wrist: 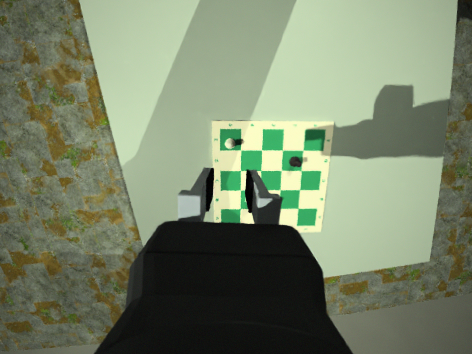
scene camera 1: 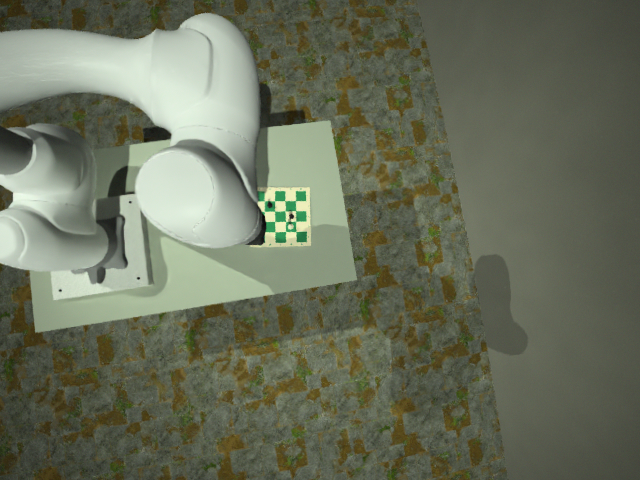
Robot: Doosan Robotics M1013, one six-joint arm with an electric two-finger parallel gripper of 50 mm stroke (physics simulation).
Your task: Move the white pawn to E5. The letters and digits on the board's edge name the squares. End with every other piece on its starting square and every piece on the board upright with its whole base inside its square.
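Frame: origin at the arm's base, x ahead, y left, z up, level; millimetres.
Where they show: gripper, fingertip midpoint: (wrist: 229,181); arm's base at its link origin: (scene camera 1: 99,245).
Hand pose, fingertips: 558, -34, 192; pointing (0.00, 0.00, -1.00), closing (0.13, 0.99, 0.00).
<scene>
Things, the pixels of their top centre, and the offset from my fingertips, as dx, dy, dz. Level surfaces: height alone.
- white pawn at its top centre: (wrist: 230,145) -11, +1, -184
- board at its top centre: (wrist: 271,180) (scene camera 1: 280,216) +65, +72, -215
- small pale piece at its top centre: (scene camera 1: 290,225) +99, +31, -172
- pale green table at its surface level: dz -221
The white pawn (wrist: 230,143) looks upright on E5, the green corner square at the top left of the board (wrist: 327,172) (scene camera 1: 306,245) in the wrist view. Its base appears inside the square. In scene camera 1 the arm hides that corner. A black piece (wrist: 295,161) (scene camera 1: 269,204) stands on D2. In scene camera 1 another black piece (scene camera 1: 291,216) appears on B3 and a small pale piece (scene camera 1: 290,226) on B4; the gripper hides both in the wrist view. My gripper (wrist: 229,181) is partly open and empty, high above the board, clear of the pawn.
The board lies on a pale green table (scene camera 1: 310,263) (wrist: 380,215). The arm (scene camera 1: 206,191) hangs over the board's left part in scene camera 1. Its base plate (scene camera 1: 136,242) is at the table's left. Stone-patterned floor (scene camera 1: 310,361) surrounds the table.
</scene>
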